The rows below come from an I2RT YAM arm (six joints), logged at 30 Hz.
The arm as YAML. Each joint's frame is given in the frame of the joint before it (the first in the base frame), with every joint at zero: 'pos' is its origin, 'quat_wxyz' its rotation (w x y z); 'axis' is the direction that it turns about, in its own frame. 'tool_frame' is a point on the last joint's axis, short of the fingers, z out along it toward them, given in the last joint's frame.
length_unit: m
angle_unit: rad
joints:
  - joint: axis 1
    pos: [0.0, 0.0, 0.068]
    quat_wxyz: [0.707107, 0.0, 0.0, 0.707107]
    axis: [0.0, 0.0, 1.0]
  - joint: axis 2
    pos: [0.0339, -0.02, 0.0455]
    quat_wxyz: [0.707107, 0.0, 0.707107, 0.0]
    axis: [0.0, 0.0, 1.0]
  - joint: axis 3
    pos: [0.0, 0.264, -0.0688]
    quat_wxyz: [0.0, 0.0, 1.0, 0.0]
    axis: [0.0, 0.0, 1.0]
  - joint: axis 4
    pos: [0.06, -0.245, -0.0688]
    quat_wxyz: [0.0, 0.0, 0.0, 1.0]
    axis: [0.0, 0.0, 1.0]
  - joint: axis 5
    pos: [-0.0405, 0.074, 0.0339]
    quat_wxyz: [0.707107, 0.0, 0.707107, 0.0]
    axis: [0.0, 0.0, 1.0]
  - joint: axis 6
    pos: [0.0, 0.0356, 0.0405]
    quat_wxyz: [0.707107, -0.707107, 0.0, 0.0]
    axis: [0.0, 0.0, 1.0]
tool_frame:
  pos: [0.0, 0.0, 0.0]
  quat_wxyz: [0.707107, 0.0, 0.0, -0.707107]
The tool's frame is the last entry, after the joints.
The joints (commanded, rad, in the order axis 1, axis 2, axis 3, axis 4, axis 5, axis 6), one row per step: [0.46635 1.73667 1.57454 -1.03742 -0.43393 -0.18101]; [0.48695 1.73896 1.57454 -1.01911 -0.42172 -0.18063]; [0.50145 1.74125 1.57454 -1.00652 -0.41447 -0.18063]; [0.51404 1.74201 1.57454 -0.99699 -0.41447 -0.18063]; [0.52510 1.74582 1.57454 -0.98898 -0.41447 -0.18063]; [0.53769 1.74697 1.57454 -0.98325 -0.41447 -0.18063]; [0.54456 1.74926 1.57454 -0.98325 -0.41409 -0.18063]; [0.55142 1.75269 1.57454 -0.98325 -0.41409 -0.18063]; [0.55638 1.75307 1.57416 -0.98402 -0.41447 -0.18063]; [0.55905 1.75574 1.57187 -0.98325 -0.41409 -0.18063]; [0.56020 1.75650 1.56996 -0.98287 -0.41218 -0.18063]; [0.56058 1.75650 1.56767 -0.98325 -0.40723 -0.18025]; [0.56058 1.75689 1.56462 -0.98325 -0.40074 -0.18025]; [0.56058 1.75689 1.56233 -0.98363 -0.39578 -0.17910]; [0.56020 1.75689 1.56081 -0.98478 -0.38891 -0.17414]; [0.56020 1.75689 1.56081 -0.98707 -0.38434 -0.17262]
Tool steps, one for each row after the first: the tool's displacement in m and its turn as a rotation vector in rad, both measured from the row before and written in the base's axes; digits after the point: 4 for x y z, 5 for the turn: [-0.0014 0.0071 -0.0002 -0.00269 -0.01924 0.01576]; [-0.0010 0.0050 -0.0004 -0.00101 -0.01225 0.01173]; [-0.0014 0.0044 0.0001 0.00426 -0.00766 0.01259]; [-0.0008 0.0041 -0.0010 0.00209 -0.00365 0.01106]; [-0.0018 0.0042 -0.0001 0.00232 -0.00395 0.01259]; [-0.0010 0.0023 -0.0008 -0.00148 0.00178 0.00672]; [-0.0009 0.0024 -0.0012 -0.00179 0.00293 0.00686]; [-0.0010 0.0015 -0.0003 -0.00051 0.00148 0.00511]; [-0.0002 0.0010 -0.0016 -0.00251 0.00337 0.00252]; [-0.0002 0.0003 -0.0008 -0.00270 0.00101 0.00040]; [-0.0002 -0.0001 -0.0008 -0.00525 0.00004 -0.00187]; [0.0000 -0.0003 -0.0011 -0.00690 -0.00027 -0.00251]; [-0.0001 -0.0002 -0.0007 -0.00519 0.00042 -0.00288]; [0.0000 -0.0004 -0.0006 -0.00633 0.00142 -0.00724]; [-0.0001 -0.0002 -0.0001 -0.00465 0.00046 -0.00304]
